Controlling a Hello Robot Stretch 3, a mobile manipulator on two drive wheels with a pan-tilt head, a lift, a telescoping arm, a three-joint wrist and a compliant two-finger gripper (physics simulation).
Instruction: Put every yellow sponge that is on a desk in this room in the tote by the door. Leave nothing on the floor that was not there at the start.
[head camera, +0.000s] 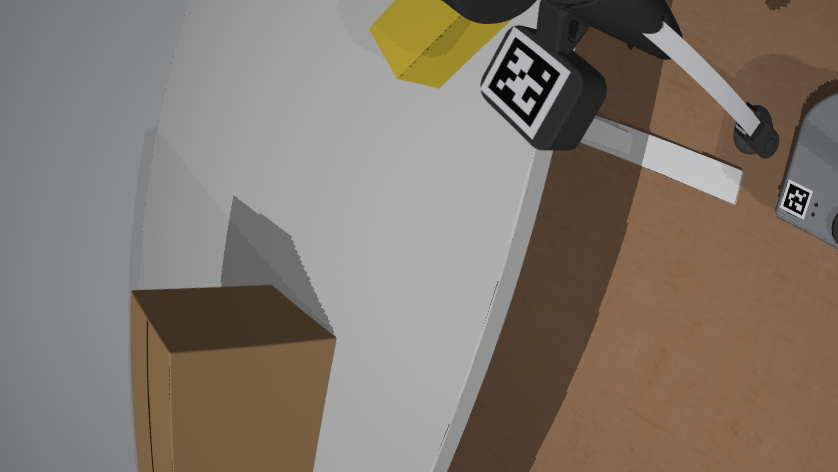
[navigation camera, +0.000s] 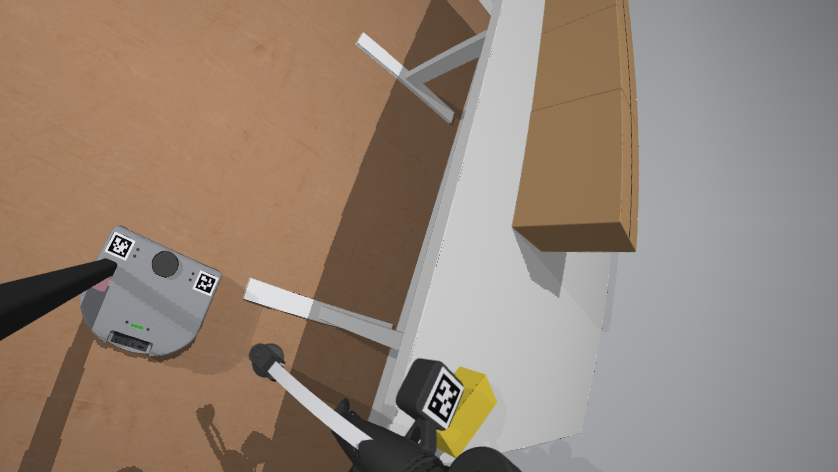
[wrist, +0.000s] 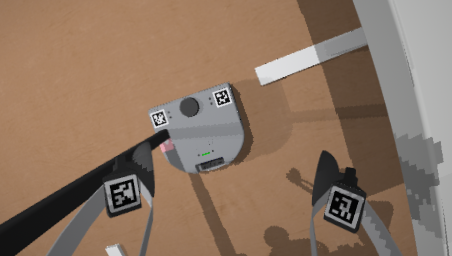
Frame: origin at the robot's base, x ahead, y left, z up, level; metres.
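Where they show: gripper, between the fingertips: (wrist: 234, 165); robot's base, origin of its link: (navigation camera: 164, 262) (wrist: 197, 104).
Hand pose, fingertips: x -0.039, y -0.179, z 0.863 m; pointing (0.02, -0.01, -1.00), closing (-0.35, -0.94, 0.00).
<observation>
Each offset is from my fingertips to the centre of the thing. "spot": to the spot under its first point. Level surfaces: height alone.
A yellow sponge @(0.026 m ahead, 0.179 m right, 0.110 m up) (head camera: 419, 35) (navigation camera: 477, 407) lies on the white desk @(0.087 m up) (head camera: 381, 193) (navigation camera: 498, 328) (wrist: 430, 75) near its front edge. Dark wrist parts partly cover it in the head and navigation views. My gripper (wrist: 234, 165) is open, its two fingers wide apart with floor and robot base behind them. In the head and navigation views it points away from the desk, beyond the front edge and above the floor, and one fingertip shows there. The sponge does not show in the wrist view. The tote and the door do not show in these views.
Brown boxes @(0.451 m ahead, 0.265 m right, 0.177 m up) (head camera: 246, 404) (navigation camera: 571, 164) stand in a row along the desk's wall side. A white desk leg foot @(spot: 0.077 m ahead, 0.249 m right, 0.838 m down) (head camera: 691, 167) (navigation camera: 278, 299) (wrist: 287, 65) reaches out towards my grey base (head camera: 820, 152) (navigation camera: 158, 304) (wrist: 215, 125). Another leg foot @(spot: 1.318 m ahead, 0.555 m right, 0.838 m down) (navigation camera: 431, 102) stands farther along.
</observation>
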